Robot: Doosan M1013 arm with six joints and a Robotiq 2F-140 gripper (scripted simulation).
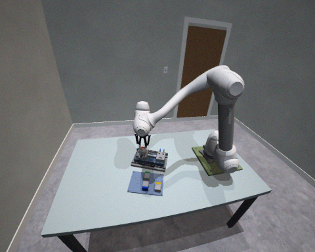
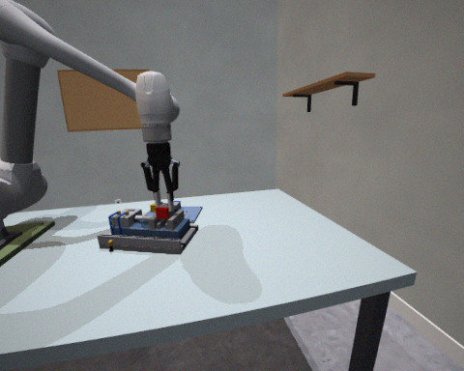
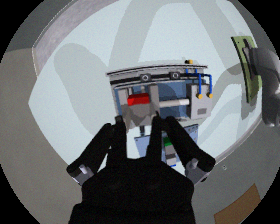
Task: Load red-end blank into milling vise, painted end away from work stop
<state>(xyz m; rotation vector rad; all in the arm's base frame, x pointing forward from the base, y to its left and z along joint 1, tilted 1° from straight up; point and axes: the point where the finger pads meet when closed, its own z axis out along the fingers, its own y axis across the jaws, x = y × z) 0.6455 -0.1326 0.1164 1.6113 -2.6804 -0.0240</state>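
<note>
Now: the milling vise 6 cm behind my hand, 4 cm to the left of it and 11 cm below it. From my hand the other things lie so: blue-ended blank: 5 cm ahead, 29 cm to the left, 12 cm below; green-ended blank: 1 cm ahead, 21 cm to the left, 12 cm below; red-ended blank: 3 cm below.
</note>
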